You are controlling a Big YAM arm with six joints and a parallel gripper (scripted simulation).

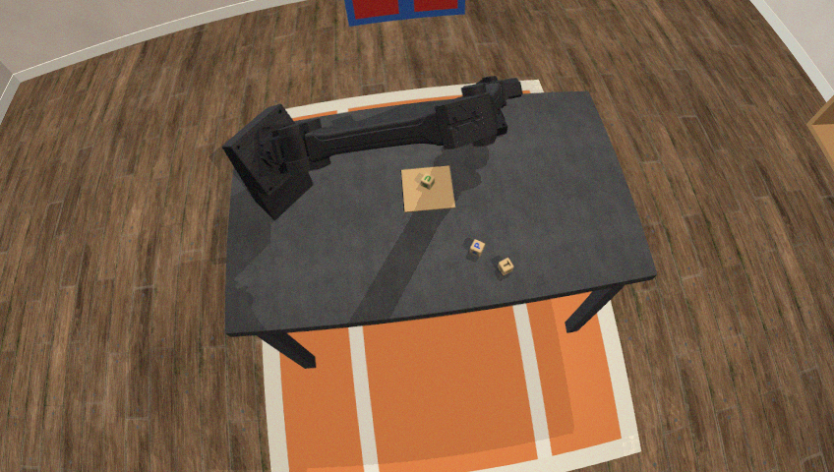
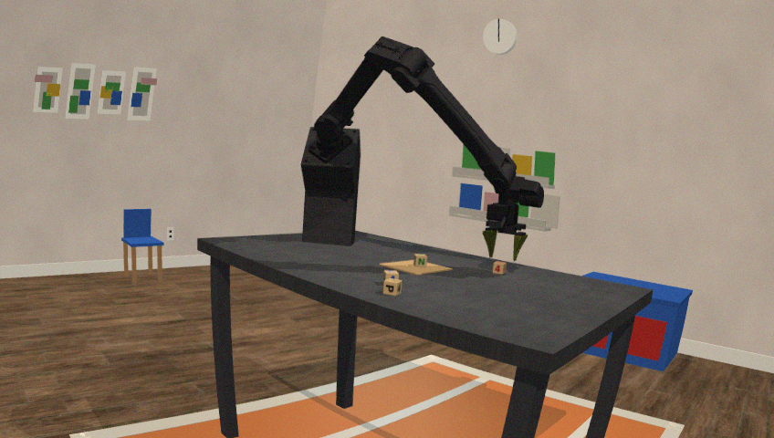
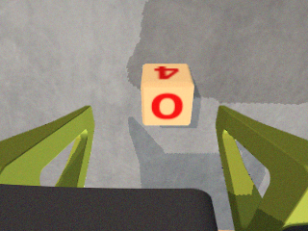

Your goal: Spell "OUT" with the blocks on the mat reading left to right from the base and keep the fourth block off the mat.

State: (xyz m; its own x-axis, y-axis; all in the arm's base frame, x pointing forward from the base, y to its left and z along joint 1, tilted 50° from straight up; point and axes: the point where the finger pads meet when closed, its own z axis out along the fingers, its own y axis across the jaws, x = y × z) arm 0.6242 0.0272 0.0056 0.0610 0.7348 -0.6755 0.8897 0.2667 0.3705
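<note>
My gripper is now 1 cm past the O block and 3 cm above it. The rest, counted from my hand: green-lettered block: 21 cm behind, 8 cm to the right, 3 cm below; then P block: 17 cm behind, 32 cm to the right, 3 cm below; then tan mat: 22 cm behind, 9 cm to the right, 5 cm below.
</note>
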